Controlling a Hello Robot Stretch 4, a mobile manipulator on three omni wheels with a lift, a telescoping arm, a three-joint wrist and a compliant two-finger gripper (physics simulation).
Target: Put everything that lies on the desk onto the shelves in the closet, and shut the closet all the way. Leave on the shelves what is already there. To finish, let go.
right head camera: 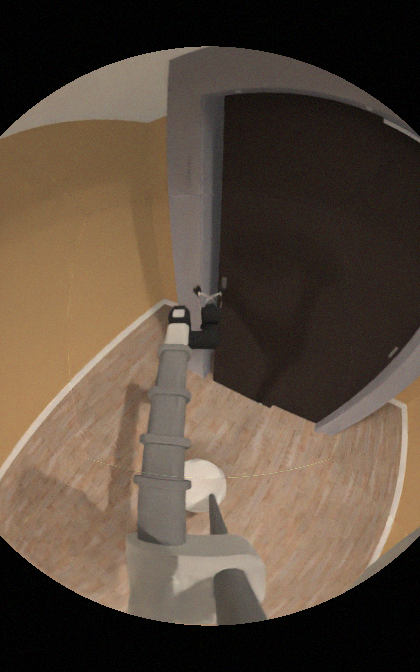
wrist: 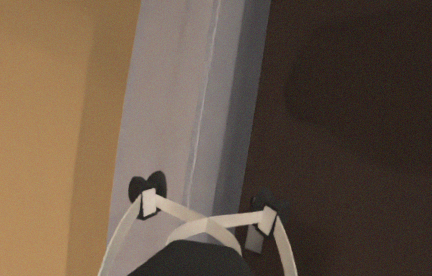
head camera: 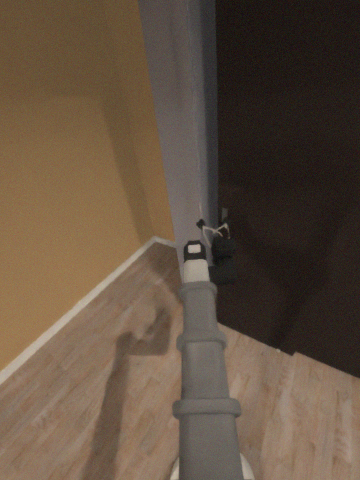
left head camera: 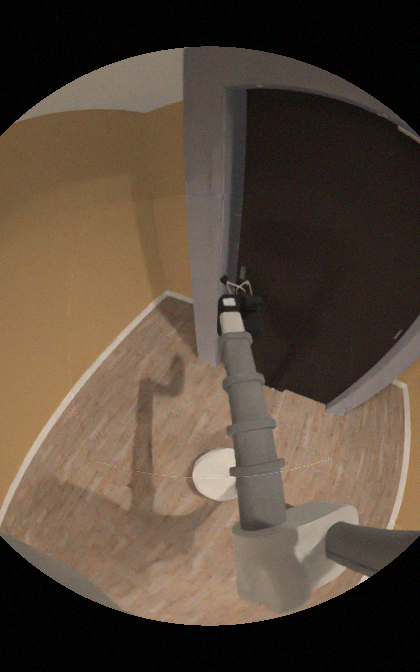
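The closet's dark sliding doors (head camera: 295, 150) (left head camera: 320, 200) (right head camera: 300, 190) (wrist: 350, 165) cover the opening in the views; no gap shows at the left jamb. A small light handle (head camera: 224, 214) (left head camera: 243, 272) (right head camera: 224, 283) (wrist: 254, 240) sits near the left edge of the left door. My gripper (head camera: 213, 225) (left head camera: 237, 281) (right head camera: 209, 291) (wrist: 209, 195) is open and empty. Its left fingertip is in front of the grey frame, its right one in front of the door, overlapping the handle in the wrist view. Contact cannot be told. The shelves and the desk do not show.
The grey closet frame (head camera: 180, 125) (left head camera: 207, 225) (right head camera: 187, 225) (wrist: 160, 100) stands left of the doors, beside an ochre wall (head camera: 75, 175) (wrist: 45, 125). A second handle (left head camera: 398, 334) (right head camera: 393, 352) is near the right jamb. Wooden floor (head camera: 145, 400) lies below the arm.
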